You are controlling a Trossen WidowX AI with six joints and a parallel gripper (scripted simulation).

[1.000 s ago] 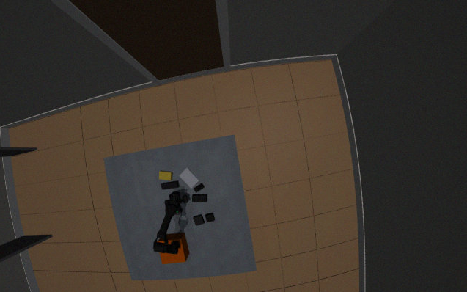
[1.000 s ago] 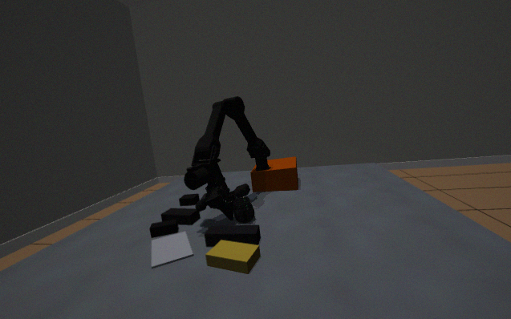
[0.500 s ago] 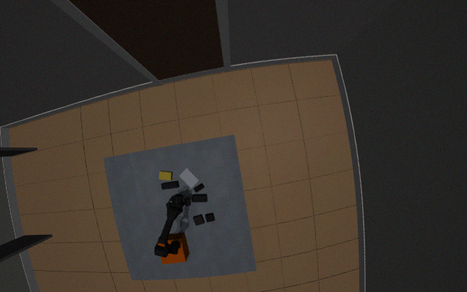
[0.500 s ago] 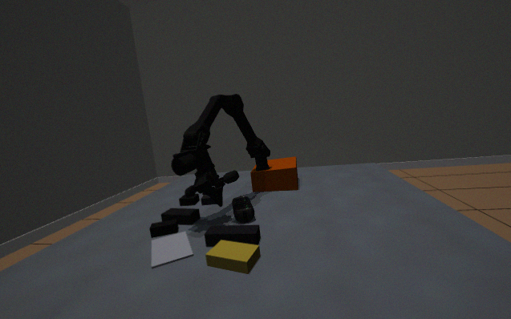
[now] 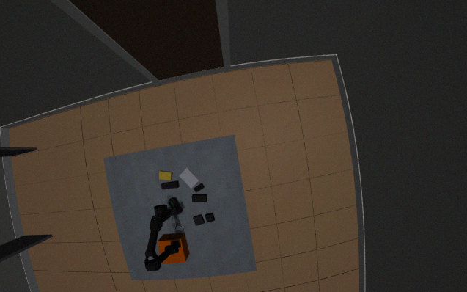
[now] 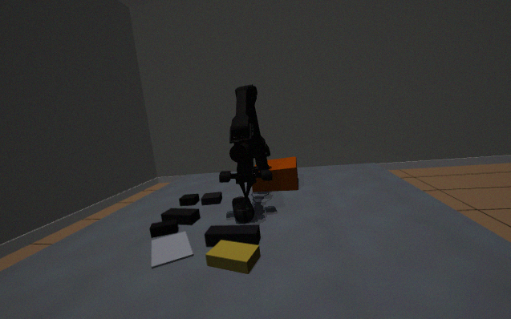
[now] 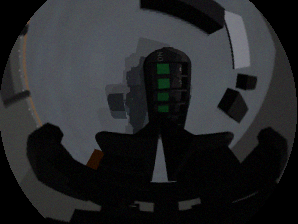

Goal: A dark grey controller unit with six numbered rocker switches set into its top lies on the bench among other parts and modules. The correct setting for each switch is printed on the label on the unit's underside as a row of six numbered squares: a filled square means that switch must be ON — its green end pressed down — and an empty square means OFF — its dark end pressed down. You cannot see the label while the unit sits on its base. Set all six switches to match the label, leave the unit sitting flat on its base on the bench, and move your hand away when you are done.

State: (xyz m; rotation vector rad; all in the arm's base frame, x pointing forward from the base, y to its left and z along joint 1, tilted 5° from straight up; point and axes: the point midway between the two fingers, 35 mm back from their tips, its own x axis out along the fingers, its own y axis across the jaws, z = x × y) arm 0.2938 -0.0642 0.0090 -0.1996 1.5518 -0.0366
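Right now my gripper tip is 20 cm short of the black module, 4 cm above it and 3 cm to the left of it. Round my gripper tip: yellow block: 30 cm ahead, 4 cm below, 2 cm to the right; then white plate: 21 cm to the right, 21 cm ahead, 6 cm below.
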